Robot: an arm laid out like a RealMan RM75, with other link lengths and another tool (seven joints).
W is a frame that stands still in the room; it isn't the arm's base.
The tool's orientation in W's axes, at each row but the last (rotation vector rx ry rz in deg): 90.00, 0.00, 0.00; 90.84, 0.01, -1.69; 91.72, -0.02, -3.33; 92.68, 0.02, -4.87; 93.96, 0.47, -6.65; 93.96, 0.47, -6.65; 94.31, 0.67, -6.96; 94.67, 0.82, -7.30; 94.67, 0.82, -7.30; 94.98, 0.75, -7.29; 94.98, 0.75, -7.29
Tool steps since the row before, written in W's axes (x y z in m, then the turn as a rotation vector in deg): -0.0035, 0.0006, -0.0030, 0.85, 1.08, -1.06; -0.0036, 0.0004, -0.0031, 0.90, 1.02, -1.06; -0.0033, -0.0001, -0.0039, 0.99, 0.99, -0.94; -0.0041, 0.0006, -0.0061, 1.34, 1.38, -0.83; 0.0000, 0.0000, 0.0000, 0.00, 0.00, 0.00; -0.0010, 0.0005, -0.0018, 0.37, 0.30, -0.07; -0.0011, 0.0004, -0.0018, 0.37, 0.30, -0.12; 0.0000, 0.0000, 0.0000, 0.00, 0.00, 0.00; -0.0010, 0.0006, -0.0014, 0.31, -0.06, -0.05; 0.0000, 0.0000, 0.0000, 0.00, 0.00, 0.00; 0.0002, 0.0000, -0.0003, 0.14, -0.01, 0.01
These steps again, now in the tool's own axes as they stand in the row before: -0.0035, -0.0030, -0.0006, 0.85, -1.06, -1.08; -0.0035, -0.0032, -0.0003, 0.90, -1.06, -1.02; -0.0031, -0.0040, 0.0003, 0.99, -0.93, -1.00; -0.0038, -0.0063, -0.0001, 1.31, -0.82, -1.41; 0.0000, 0.0000, 0.0000, 0.00, 0.00, 0.00; -0.0009, -0.0019, -0.0003, 0.35, -0.06, -0.32; -0.0010, -0.0019, -0.0002, 0.36, -0.11, -0.32; 0.0000, 0.0000, 0.0000, 0.00, 0.00, 0.00; -0.0009, -0.0015, -0.0004, 0.32, -0.02, 0.04; 0.0000, 0.0000, 0.0000, 0.00, 0.00, 0.00; 0.0002, -0.0003, 0.0000, 0.14, 0.02, 0.00
